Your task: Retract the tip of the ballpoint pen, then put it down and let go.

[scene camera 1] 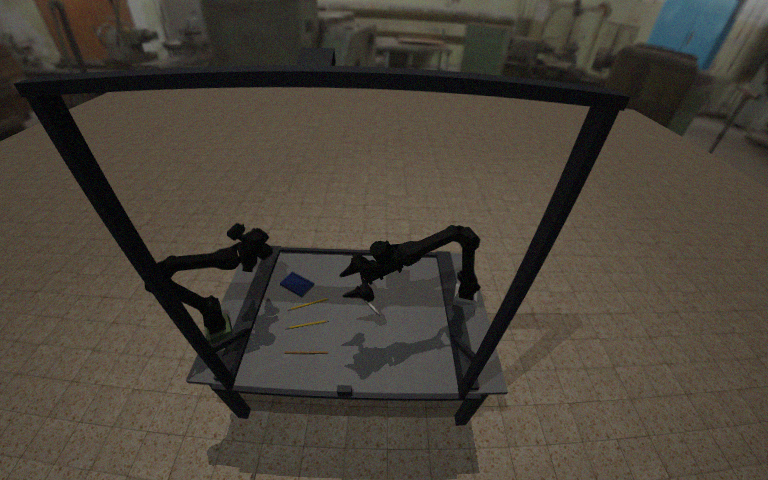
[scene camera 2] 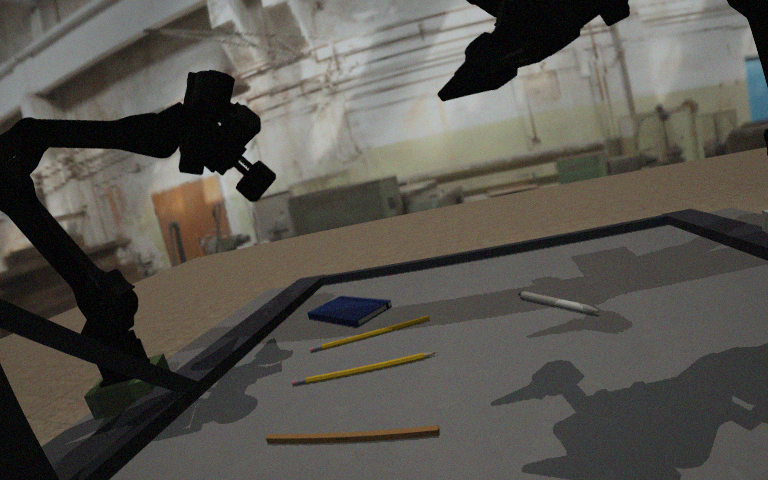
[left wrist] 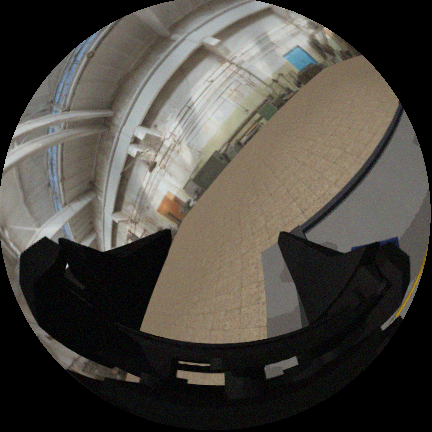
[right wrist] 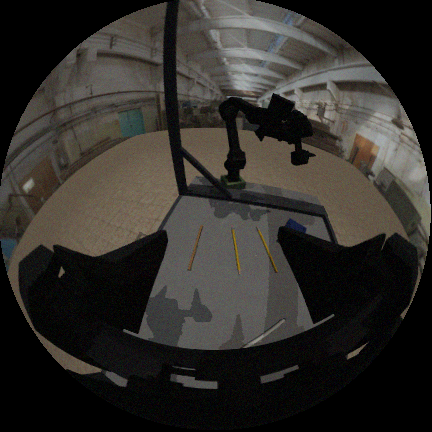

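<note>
A white ballpoint pen lies flat on the grey table, partly in shadow. Its tip is too small to tell whether it is out. In the right wrist view the pen's lower end is hidden behind the gripper body. My right gripper is open and empty, high above the table near the pen; its fingers point toward the left of the picture in scene camera 1. My left gripper is open and empty, raised over the table's left edge, far from the pen.
A blue notebook lies at the back left of the table. Two yellow pencils and an orange-brown stick lie in front of it. Dark frame posts stand at both sides.
</note>
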